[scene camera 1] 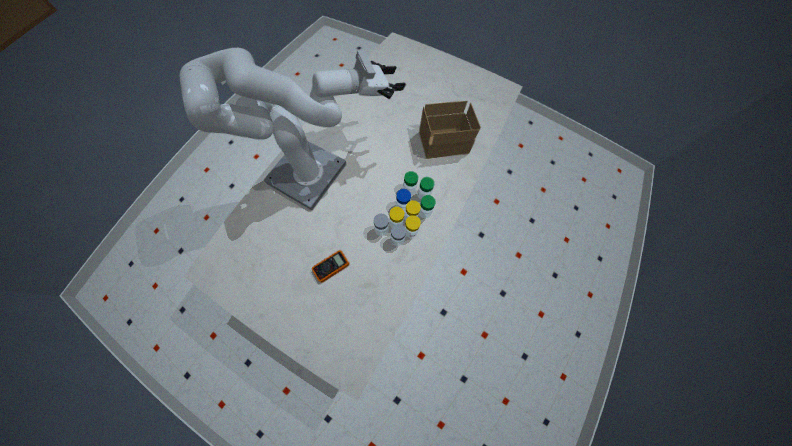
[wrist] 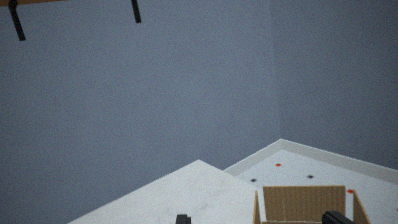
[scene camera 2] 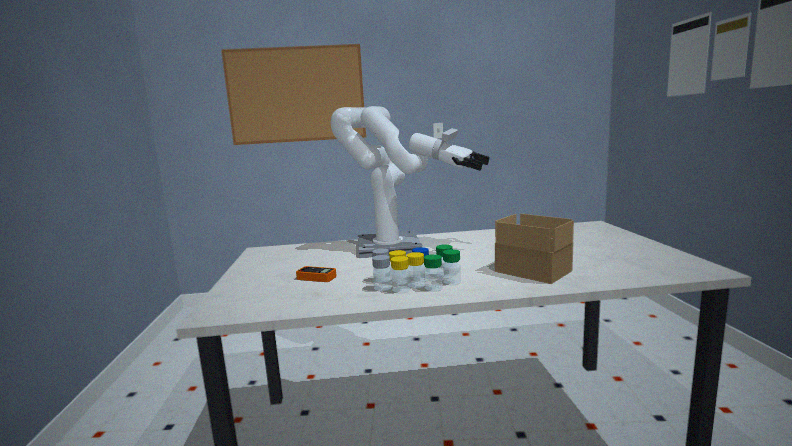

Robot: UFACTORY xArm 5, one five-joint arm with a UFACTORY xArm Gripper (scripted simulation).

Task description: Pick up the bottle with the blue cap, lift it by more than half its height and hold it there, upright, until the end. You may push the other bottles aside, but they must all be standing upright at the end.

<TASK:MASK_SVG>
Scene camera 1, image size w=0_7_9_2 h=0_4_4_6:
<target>my gripper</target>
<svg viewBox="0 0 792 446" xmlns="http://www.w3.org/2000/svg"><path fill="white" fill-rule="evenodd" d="M358 94L362 96L385 96L390 99L394 91L402 91L406 83L388 83L384 74L394 74L396 66L385 66L370 61L376 74L374 79L366 80L363 77Z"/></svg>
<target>cardboard box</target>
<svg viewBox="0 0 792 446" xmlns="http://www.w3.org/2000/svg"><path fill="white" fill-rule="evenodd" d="M471 103L466 114L464 110L468 101L433 103L424 109L419 133L426 159L470 153L481 128Z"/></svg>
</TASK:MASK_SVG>
